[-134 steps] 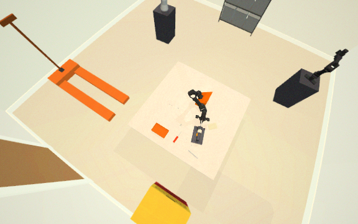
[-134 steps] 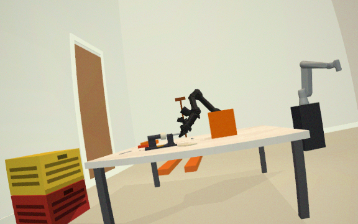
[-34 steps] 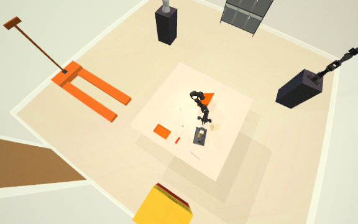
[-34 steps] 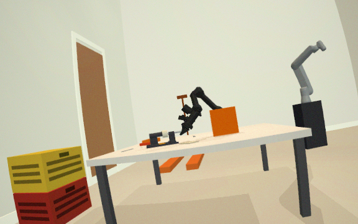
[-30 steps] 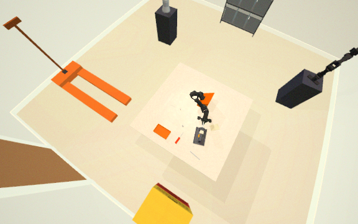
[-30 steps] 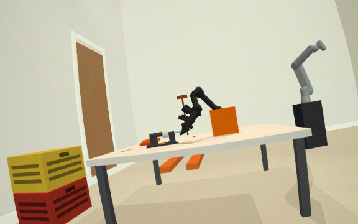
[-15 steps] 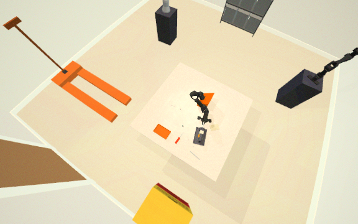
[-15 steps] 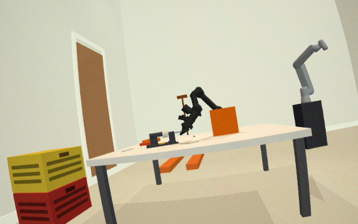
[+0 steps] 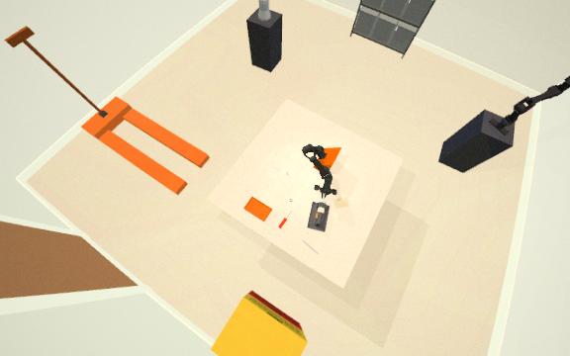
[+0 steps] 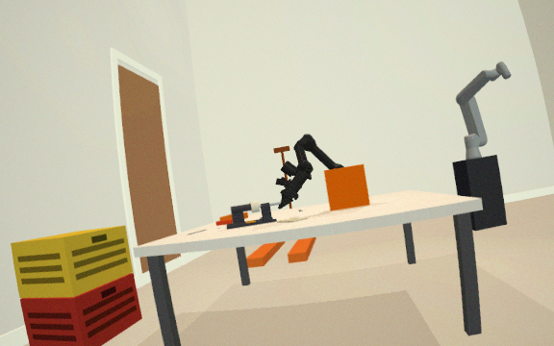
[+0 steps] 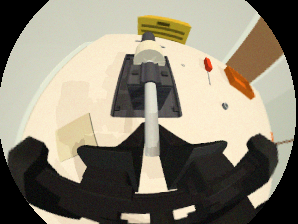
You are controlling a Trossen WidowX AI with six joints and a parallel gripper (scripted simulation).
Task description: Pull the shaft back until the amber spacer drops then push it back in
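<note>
Now: gripper tip 5 cm short of the grey shaft, 1 cm to the right of it and 3 cm below it. Also, from my gripper tip: beige card 7 cm behind, 16 cm to the left, 5 cm below; then white spacer 11 cm ahead, 3 cm to the left, 3 cm above; then dark shaft fixture 15 cm ahead, 4 cm to the left.
</note>
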